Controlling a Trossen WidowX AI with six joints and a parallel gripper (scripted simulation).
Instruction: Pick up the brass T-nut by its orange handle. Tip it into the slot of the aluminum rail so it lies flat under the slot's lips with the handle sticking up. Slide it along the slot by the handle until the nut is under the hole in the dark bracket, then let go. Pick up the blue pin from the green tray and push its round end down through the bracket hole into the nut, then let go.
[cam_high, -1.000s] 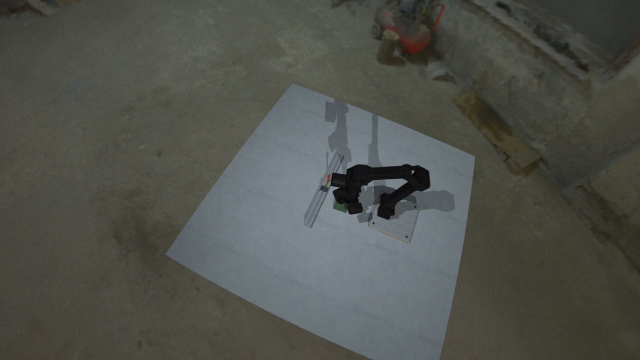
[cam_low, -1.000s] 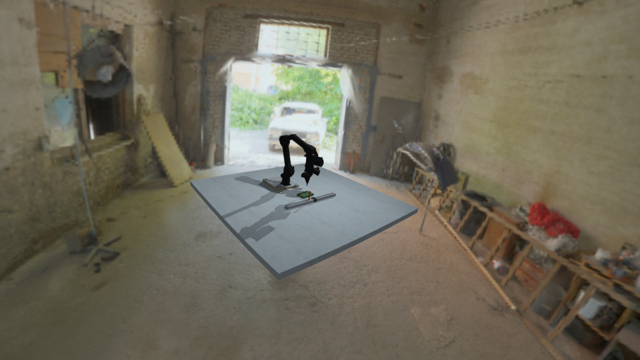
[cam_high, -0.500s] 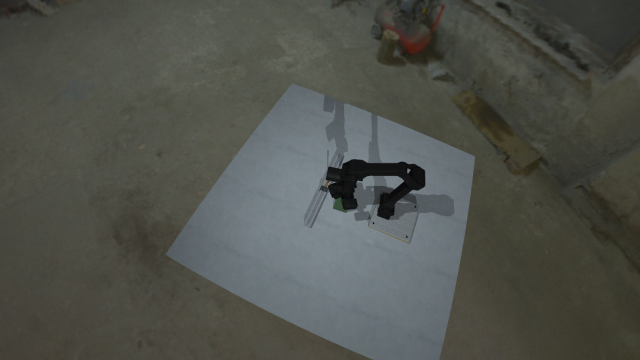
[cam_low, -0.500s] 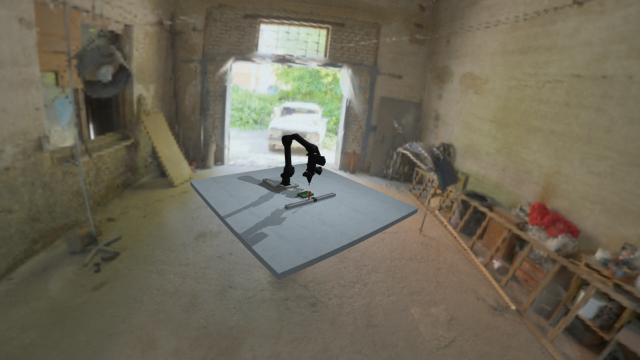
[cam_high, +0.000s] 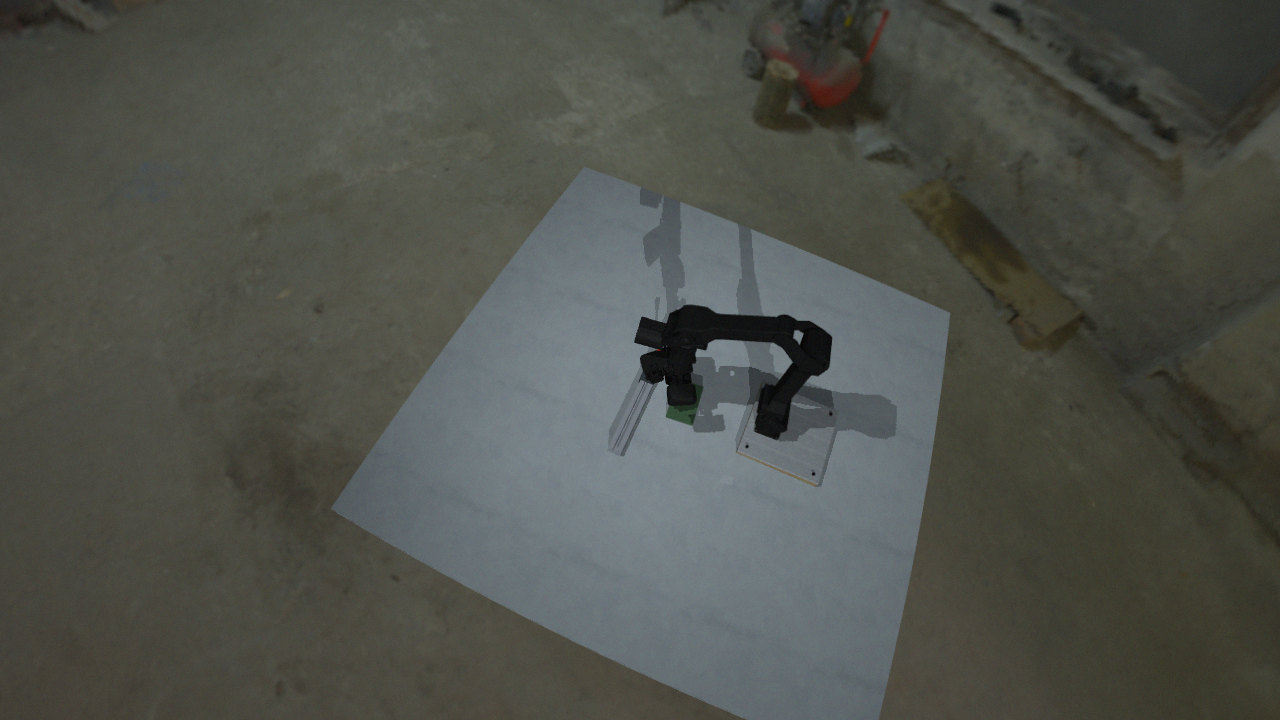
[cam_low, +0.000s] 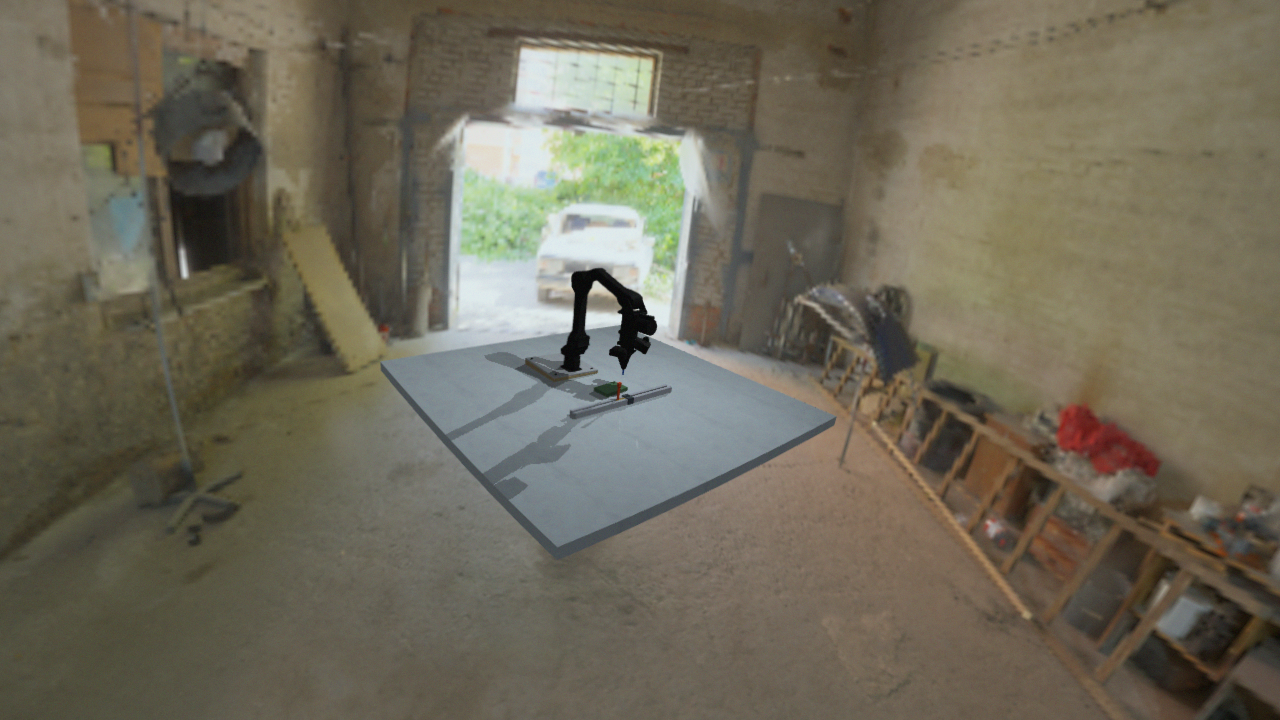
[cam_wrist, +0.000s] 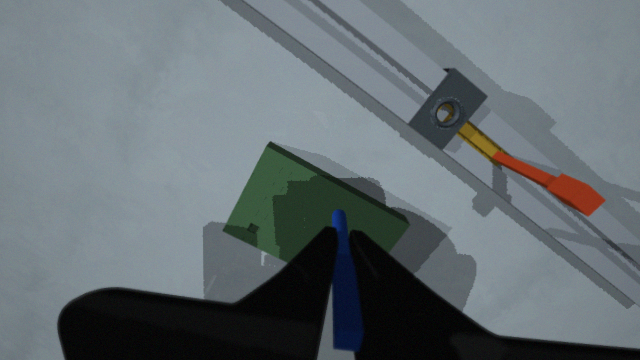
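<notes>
The brass T-nut is 6 cm ahead of my gripper tip, 5 cm to the right of it and 5 cm below it. The rest, counted from my gripper tip: aluminum rail: 8 cm below, 7 cm ahead, 3 cm to the right; green tray: 9 cm below, 5 cm behind; blue pin: right at my gripper tip.
</notes>
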